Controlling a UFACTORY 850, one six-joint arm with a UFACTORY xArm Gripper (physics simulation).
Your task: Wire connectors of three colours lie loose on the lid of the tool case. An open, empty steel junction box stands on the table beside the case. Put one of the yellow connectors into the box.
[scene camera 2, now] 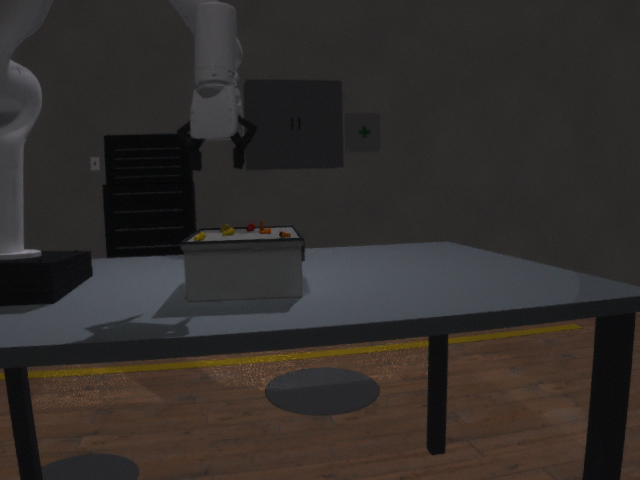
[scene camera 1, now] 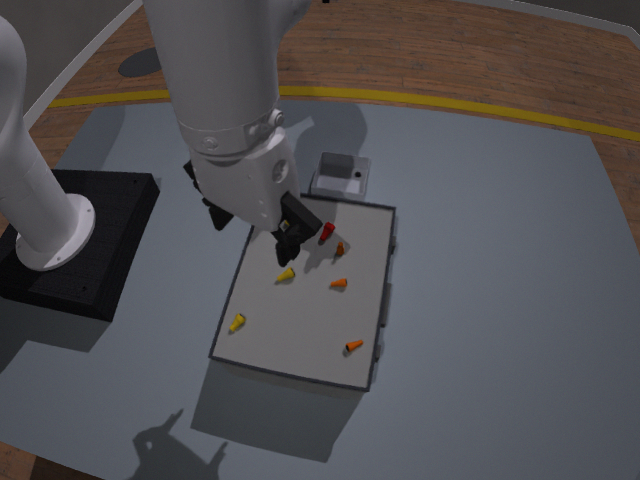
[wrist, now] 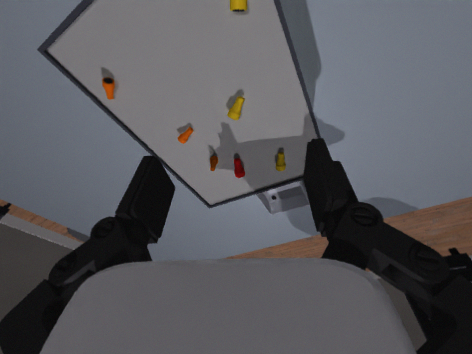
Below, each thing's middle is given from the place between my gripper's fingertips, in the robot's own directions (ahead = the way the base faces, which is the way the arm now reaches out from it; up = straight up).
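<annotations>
The steel junction box (wrist: pixel 294 195) is 50 mm ahead of my hand, 310 mm to the left of it and 220 mm below it. As for the tool case (scene camera 1: pixel 295 334), I find it 30 mm to the left of my hand and 190 mm below it, and it too is 50 mm ahead.
</annotations>
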